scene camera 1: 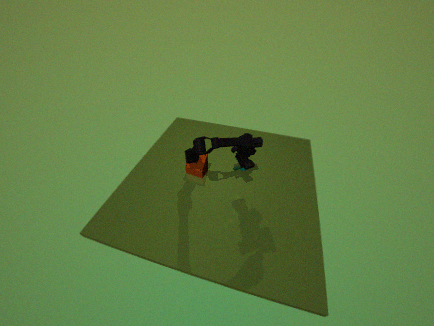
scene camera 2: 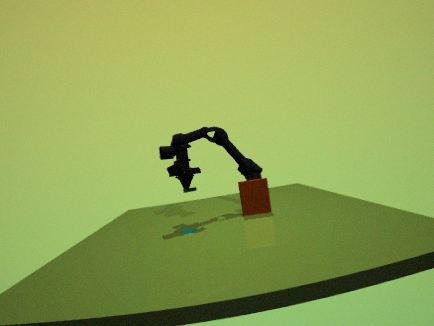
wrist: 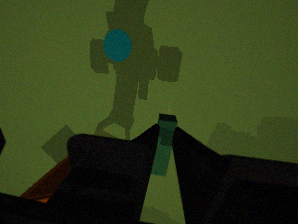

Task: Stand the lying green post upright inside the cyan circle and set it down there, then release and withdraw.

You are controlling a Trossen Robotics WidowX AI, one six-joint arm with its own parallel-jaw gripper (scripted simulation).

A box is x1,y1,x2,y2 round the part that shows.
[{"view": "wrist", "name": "my gripper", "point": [165,129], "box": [0,124,297,223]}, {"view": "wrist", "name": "green post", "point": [168,123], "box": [151,113,177,175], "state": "held by my gripper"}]
